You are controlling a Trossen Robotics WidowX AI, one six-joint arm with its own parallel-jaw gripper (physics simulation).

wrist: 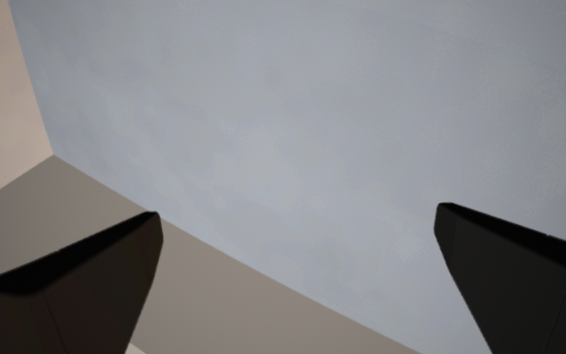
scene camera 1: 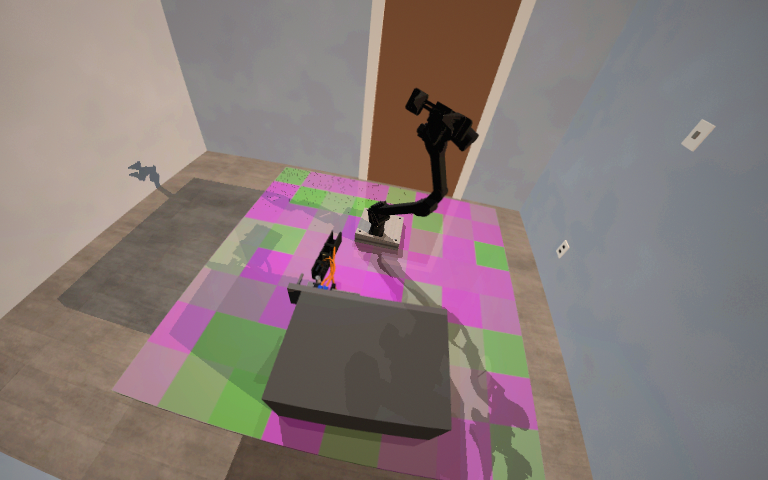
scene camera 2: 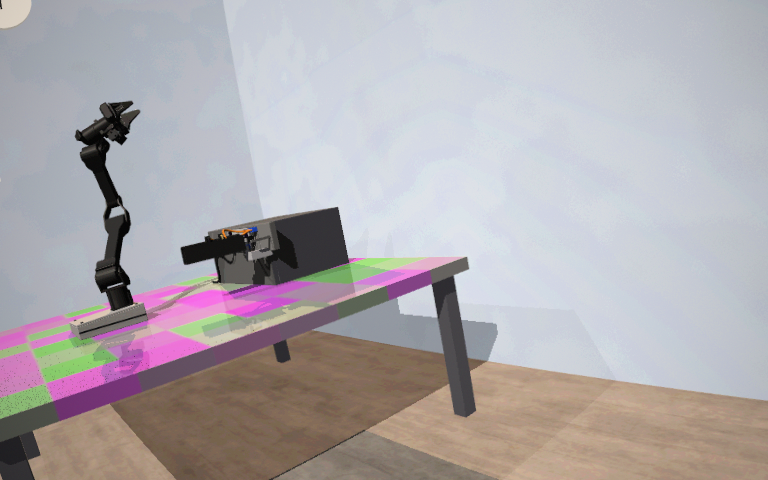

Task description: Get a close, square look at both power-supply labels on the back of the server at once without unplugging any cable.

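Pixels of known places: gripper, between the fingertips: (wrist: 299, 222) (scene camera 1: 427, 108) (scene camera 2: 136, 106); arm's base, origin of its link: (scene camera 1: 376, 230) (scene camera 2: 122, 307).
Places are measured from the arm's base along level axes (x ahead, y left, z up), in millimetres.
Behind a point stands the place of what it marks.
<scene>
The server, a dark grey box (scene camera 1: 362, 339) {x 586, y 64, z 158 mm} (scene camera 2: 314, 243) {x 651, y -135, z 52 mm}, stands on the table with its cabled back towards the arm's base. A black cable-management arm (scene camera 1: 322, 263) {x 357, y -127, z 142 mm} (scene camera 2: 198, 252) {x 235, y -148, z 117 mm} sticks out from that back, with orange cables (scene camera 1: 331, 270) {x 365, y -93, z 127 mm} (scene camera 2: 237, 230) {x 443, y 10, z 149 mm} and blue plugs (scene camera 1: 322, 287) {x 451, y -93, z 149 mm} (scene camera 2: 253, 229) {x 450, y -106, z 145 mm} near it. The two power-supply labels cannot be made out in any view. My gripper (scene camera 1: 442, 117) (scene camera 2: 134, 107) {x 204, y 102, z 634 mm} (wrist: 299, 222) {x 204, y 102, z 634 mm} is open and empty, raised high above the table and apart from the server. The wrist view shows wall and floor between the fingers, and the server does not show there.
The arm's pale base plate (scene camera 1: 390, 233) {x -8, y 65, z -5 mm} (scene camera 2: 110, 322) {x -59, y -92, z -22 mm} sits on the checkered magenta and green table (scene camera 1: 498, 305) {x 230, y 572, z -48 mm} (scene camera 2: 317, 316) {x 316, y -644, z -62 mm}, near the cable arm's outer end. A brown door (scene camera 1: 441, 45) stands behind the arm. Blue-grey walls (scene camera 1: 271, 79) (scene camera 2: 509, 141) (wrist: 300, 100) surround the table.
</scene>
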